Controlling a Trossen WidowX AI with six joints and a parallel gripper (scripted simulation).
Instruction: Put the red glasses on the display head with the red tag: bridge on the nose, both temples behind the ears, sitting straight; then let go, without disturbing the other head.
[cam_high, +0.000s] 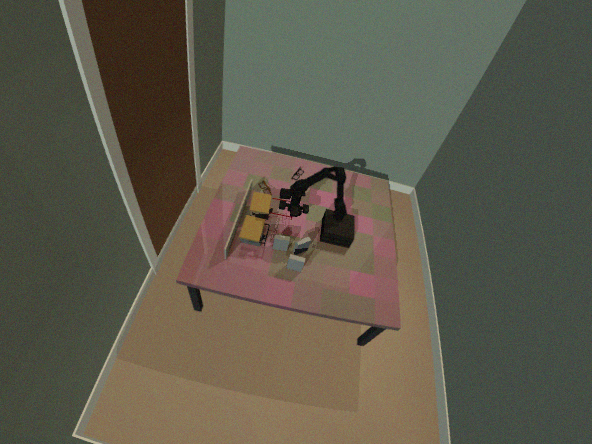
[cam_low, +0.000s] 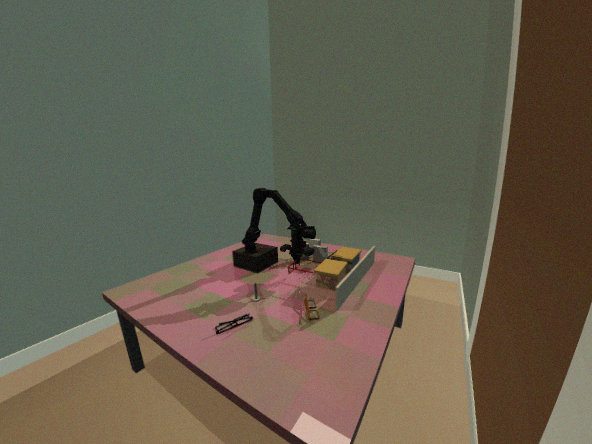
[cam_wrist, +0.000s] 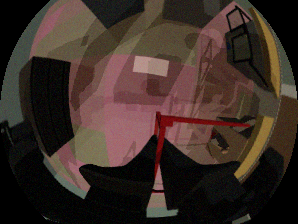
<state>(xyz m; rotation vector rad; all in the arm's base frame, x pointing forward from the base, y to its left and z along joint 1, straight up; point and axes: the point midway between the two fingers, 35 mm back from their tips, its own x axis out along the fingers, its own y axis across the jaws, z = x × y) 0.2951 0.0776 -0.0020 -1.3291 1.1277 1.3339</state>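
My gripper tip is now 190 mm short of the yellow display head and 10 mm above it. Round my gripper tip: grey backboard: 310 mm ahead, 120 mm to the left, 10 mm below; small post: 310 mm to the right, 40 mm below.
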